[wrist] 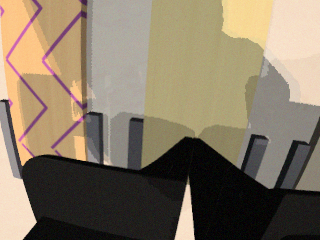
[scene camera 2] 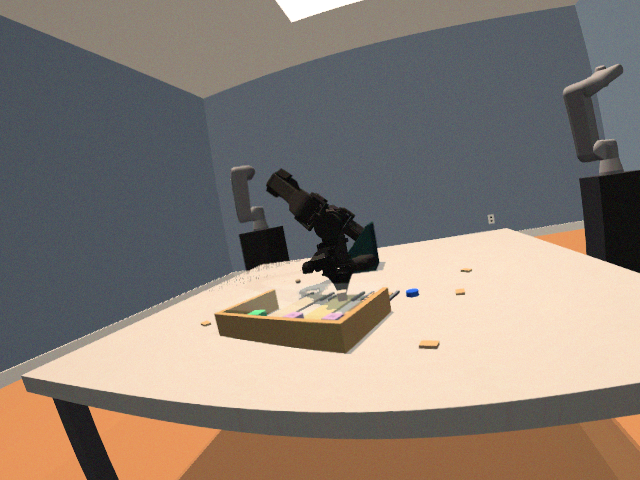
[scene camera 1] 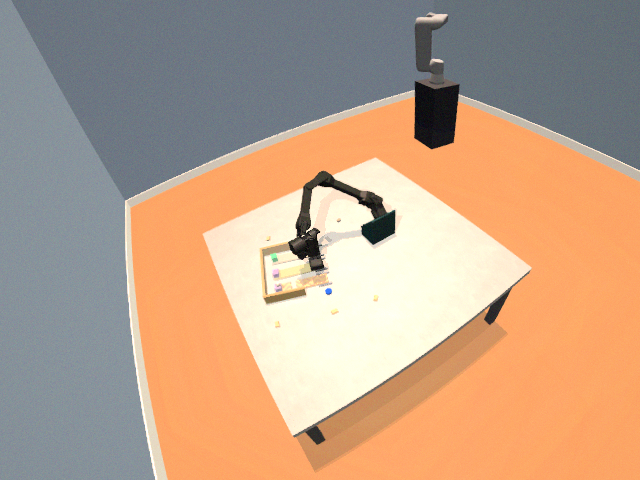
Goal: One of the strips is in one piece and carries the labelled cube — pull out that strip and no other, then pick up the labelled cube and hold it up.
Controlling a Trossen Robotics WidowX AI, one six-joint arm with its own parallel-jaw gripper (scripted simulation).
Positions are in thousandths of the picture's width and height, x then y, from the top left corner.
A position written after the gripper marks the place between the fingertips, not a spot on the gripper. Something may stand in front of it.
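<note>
A pale yellow strip (wrist: 633, 294) can be seen in the scene. The gripper (scene camera 2: 537, 620) (wrist: 595, 606) is visible as well.
</note>
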